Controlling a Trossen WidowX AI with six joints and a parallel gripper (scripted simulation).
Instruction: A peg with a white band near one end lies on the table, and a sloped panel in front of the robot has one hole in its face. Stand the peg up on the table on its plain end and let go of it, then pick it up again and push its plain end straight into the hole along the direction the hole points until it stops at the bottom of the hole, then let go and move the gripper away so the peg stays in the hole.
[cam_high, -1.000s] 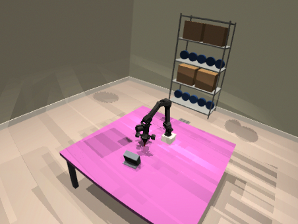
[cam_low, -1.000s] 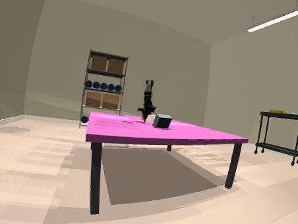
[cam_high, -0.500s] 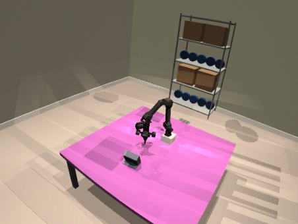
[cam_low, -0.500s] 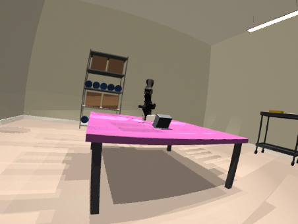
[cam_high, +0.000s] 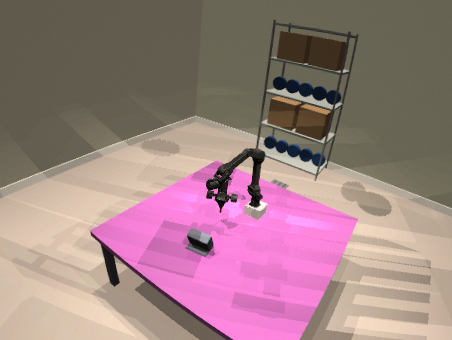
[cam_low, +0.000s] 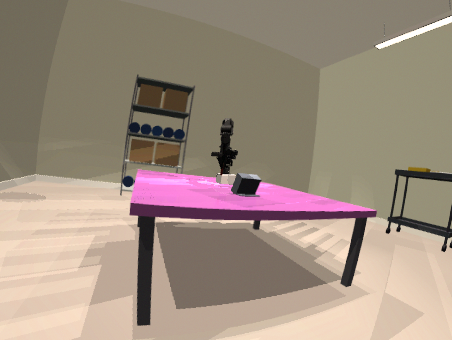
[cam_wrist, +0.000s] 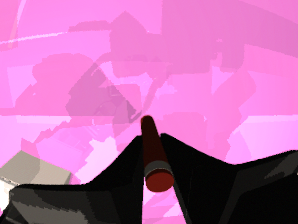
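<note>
The dark panel block lies 25 cm ahead of my gripper tip, 9 cm to the left of it and 6 cm below it. The rest, counted from my gripper tip: red peg 2 cm above.
</note>
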